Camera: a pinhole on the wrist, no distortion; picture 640 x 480 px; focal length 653.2 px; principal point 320.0 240.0 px. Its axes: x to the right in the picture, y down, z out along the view. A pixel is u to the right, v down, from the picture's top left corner.
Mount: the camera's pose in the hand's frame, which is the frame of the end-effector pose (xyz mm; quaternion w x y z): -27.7 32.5 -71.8 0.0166 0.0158 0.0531 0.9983
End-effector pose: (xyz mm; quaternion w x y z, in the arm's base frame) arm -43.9 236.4 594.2 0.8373 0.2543 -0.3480 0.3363
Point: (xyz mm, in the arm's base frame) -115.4 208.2 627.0
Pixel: 324 270
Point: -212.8 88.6 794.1
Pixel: 285 244
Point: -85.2 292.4 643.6
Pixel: outside the picture
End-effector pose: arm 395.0 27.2 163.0 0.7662 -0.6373 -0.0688 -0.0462
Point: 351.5 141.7 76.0
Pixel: 450 67
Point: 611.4 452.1 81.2
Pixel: 31 84
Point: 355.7 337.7 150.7
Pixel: 355 258
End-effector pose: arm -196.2 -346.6 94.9 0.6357 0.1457 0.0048 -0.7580
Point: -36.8 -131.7 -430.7
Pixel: behind the camera
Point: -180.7 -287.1 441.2
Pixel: 528 261
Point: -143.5 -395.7 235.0
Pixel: 235 141
